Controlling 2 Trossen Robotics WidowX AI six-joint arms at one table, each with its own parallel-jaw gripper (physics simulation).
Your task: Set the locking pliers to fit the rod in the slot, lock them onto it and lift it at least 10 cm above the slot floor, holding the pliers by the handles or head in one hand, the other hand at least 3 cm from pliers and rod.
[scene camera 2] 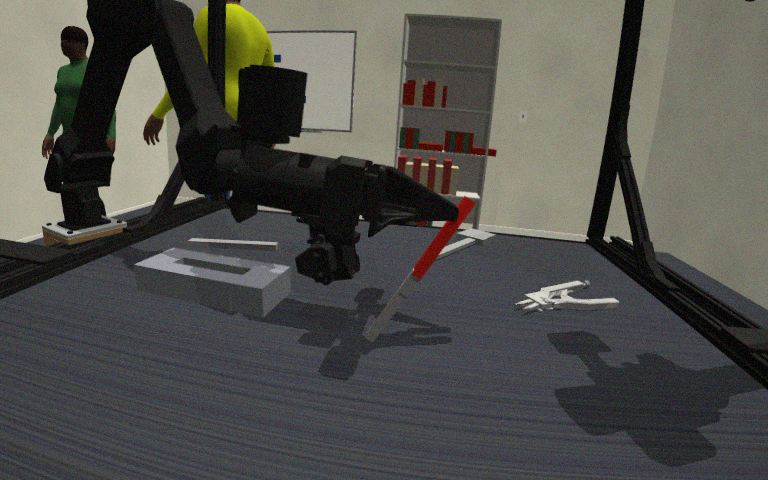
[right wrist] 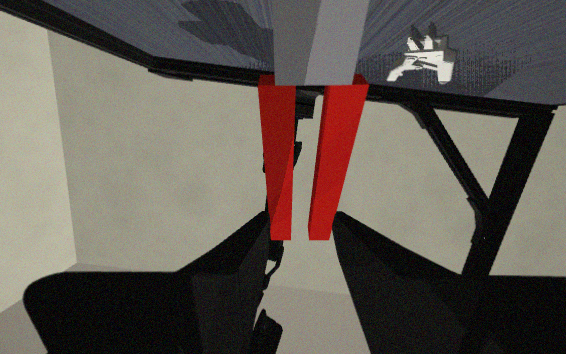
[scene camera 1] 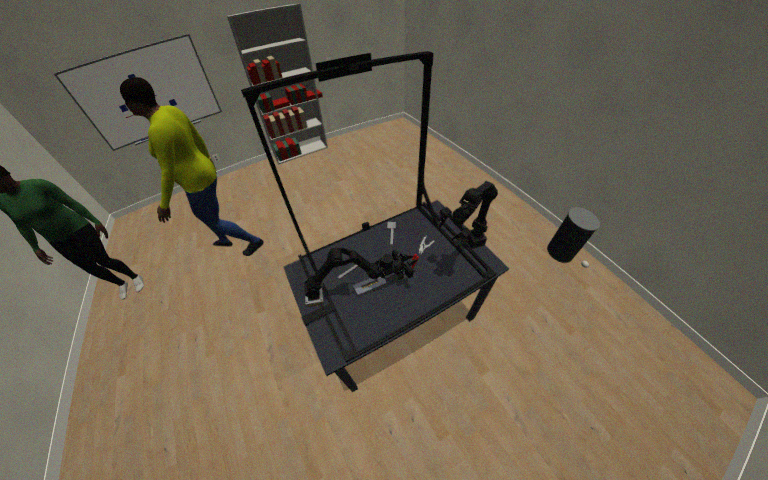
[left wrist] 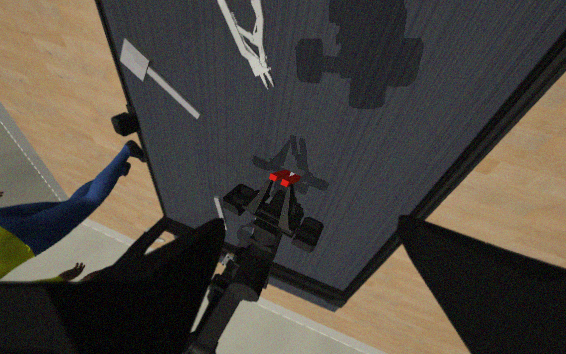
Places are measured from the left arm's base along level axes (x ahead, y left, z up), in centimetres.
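Pixels of known places: left gripper, fingertip midpoint: point(scene camera 1: 446, 232) point(left wrist: 310, 224); right gripper, fingertip midpoint: point(scene camera 2: 457, 212) point(right wrist: 301, 219) point(scene camera 1: 415, 258) point(left wrist: 281, 180); left arm's base, origin of the base link: point(scene camera 1: 477, 234); right arm's base, origin of the base link: point(scene camera 2: 84, 223) point(scene camera 1: 313, 295).
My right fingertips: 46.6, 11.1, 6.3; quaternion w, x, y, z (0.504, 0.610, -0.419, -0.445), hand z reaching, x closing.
Note:
Ahead of a thing's pixels: the offset from my right fingertips to its top centre, as dx, dy, dz.
My right gripper point(scene camera 1: 415, 263) point(scene camera 2: 456, 212) point(left wrist: 281, 180) point(right wrist: 301, 219) is shut on the red-handled pliers point(scene camera 1: 415, 258) point(scene camera 2: 440, 243) point(left wrist: 287, 176) point(right wrist: 340, 150), near the handle ends. They are tilted, grey head down and above the table. The two red handles stand a little apart; the jaws are not clear. A grey slotted block {+27.8, +3.6, -9.9} point(scene camera 1: 361, 290) point(scene camera 2: 215, 288) stands left of the pliers in scene camera 2. A thin yellowish rod {+27.9, +3.0, -12.1} point(scene camera 1: 370, 284) lies in its slot in scene camera 1. My left gripper point(scene camera 1: 444, 216) is open and empty, high above the table and away from the pliers.
White pliers-shaped tool {-13.4, -16.0, -12.0} point(scene camera 1: 423, 245) point(scene camera 2: 560, 297) point(left wrist: 257, 55) point(right wrist: 427, 55) lies on the table. A white hammer-shaped piece {+5.3, -33.1, -12.0} point(scene camera 1: 391, 226) point(scene camera 2: 480, 236) point(left wrist: 134, 60) lies near the far edge. A thin white strip {+38.2, -10.2, -12.4} point(scene camera 1: 347, 271) point(scene camera 2: 232, 243) point(left wrist: 219, 207) lies behind the block. Black frame posts rise at the table ends.

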